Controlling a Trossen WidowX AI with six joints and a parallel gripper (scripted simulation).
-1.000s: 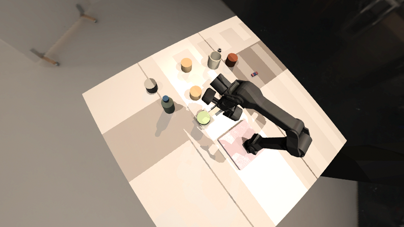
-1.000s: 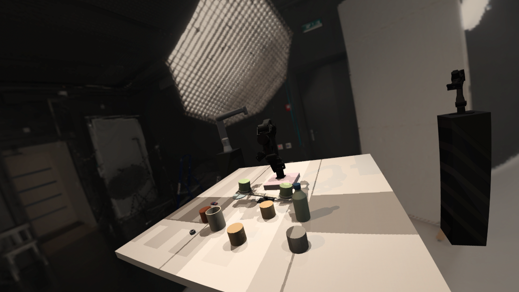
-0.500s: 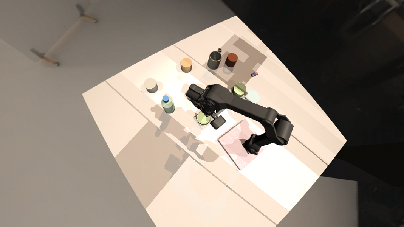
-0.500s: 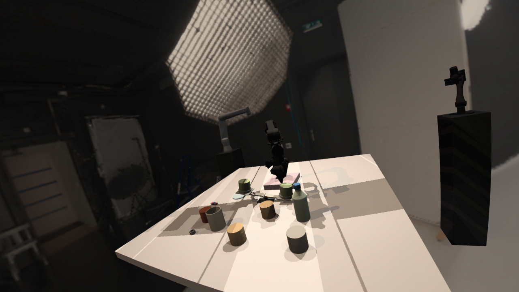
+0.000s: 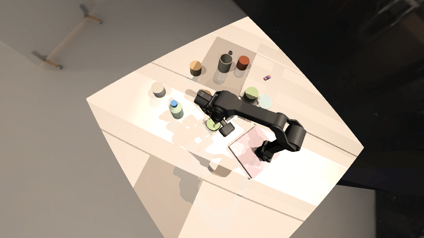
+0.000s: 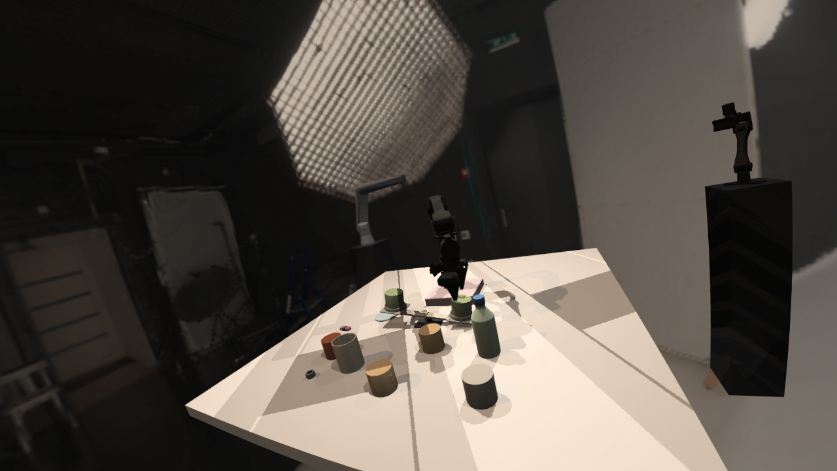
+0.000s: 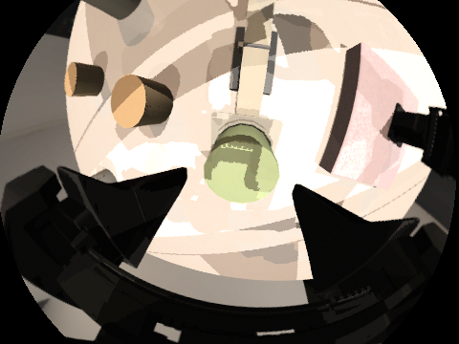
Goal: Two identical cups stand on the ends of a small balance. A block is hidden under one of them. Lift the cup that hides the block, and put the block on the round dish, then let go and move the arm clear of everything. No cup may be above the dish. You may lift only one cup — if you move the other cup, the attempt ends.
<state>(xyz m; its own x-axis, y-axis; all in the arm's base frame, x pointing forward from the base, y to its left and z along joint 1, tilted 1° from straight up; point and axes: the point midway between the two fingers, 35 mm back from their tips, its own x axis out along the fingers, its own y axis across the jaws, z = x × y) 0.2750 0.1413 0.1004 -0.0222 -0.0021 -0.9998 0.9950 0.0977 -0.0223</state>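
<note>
My gripper tip is 6 cm above the pale green block. From my gripper tip the other things lie so: bottle with blue cap (17 cm ahead, 13 cm to the left, 1 cm above); then pale blue round dish (37 cm to the right, 10 cm below, 4 cm behind); then grey cylinder (33 cm ahead, 14 cm to the left, 7 cm below).
</note>
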